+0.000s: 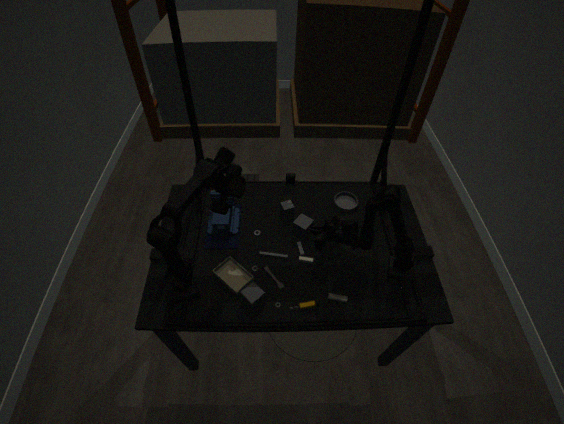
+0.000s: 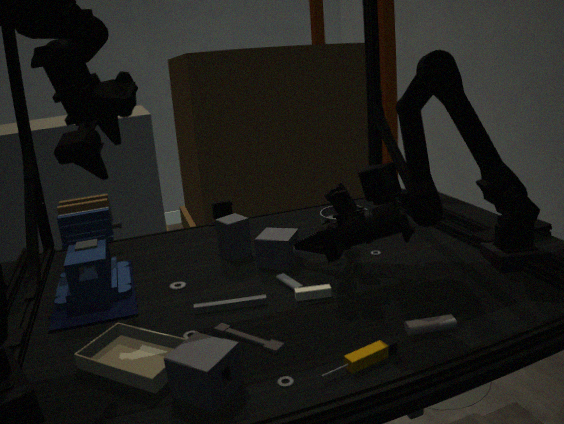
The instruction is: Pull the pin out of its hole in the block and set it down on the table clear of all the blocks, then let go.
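Where they show: left gripper, between the fingertips: [image 1: 310, 228] [image 2: 295, 245]; right gripper, between the fingertips: [image 1: 234, 196] [image 2: 112, 160]; left arm's base, origin of its link: [image 1: 401, 267] [image 2: 514, 247]; right arm's base, origin of its link: [image 1: 182, 285].
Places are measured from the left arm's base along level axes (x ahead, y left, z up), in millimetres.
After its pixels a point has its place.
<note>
The grey block [image 1: 303, 221] {y -80, x 448, z 33 mm} [image 2: 275, 250] {y -47, x 452, z 13 mm} with the pin stands right of a taller grey block [image 1: 287, 204] {y -136, x 538, z 53 mm} [image 2: 233, 239] {y -104, x 535, z 19 mm}. A third grey block [image 1: 252, 293] {y 308, x 539, z 33 mm} [image 2: 200, 365] {y 335, x 537, z 33 mm} stands near the front. My left gripper [image 1: 311, 229] {y -70, x 413, z 10 mm} [image 2: 298, 245] {y -70, x 413, z 10 mm} is low at the right face of the middle block, its fingers closed together around where the pin sticks out. The pin is hidden by the dark fingers; they look shut on it. I cannot tell how deep it sits in the hole. My right gripper [image 1: 223, 209] [image 2: 112, 160] {y 32, x 706, z 221 mm} is open and empty, high above the blue fixture.
The blue fixture [image 1: 234, 222] {y -10, x 748, z -9 mm} [image 2: 86, 257] {y 43, x 780, z 58 mm} stands at the left. A tray [image 1: 215, 272] {y 244, x 727, z -24 mm} [image 2: 117, 377] {y 282, x 664, z -20 mm} touches or nearly touches the front block. Two short bars [image 2: 288, 281] {y 25, x 432, z -18 mm} [image 2: 313, 292] {y 81, x 392, z -14 mm}, a long bar [image 2: 230, 301] {y 92, x 528, z -15 mm}, a yellow-handled screwdriver [image 2: 366, 356] {y 278, x 338, z -10 mm}, a grey cylinder [image 2: 431, 324] {y 212, x 232, z -13 mm} and a round dish [image 1: 346, 201] {y -313, x 285, z -24 mm} lie around.
</note>
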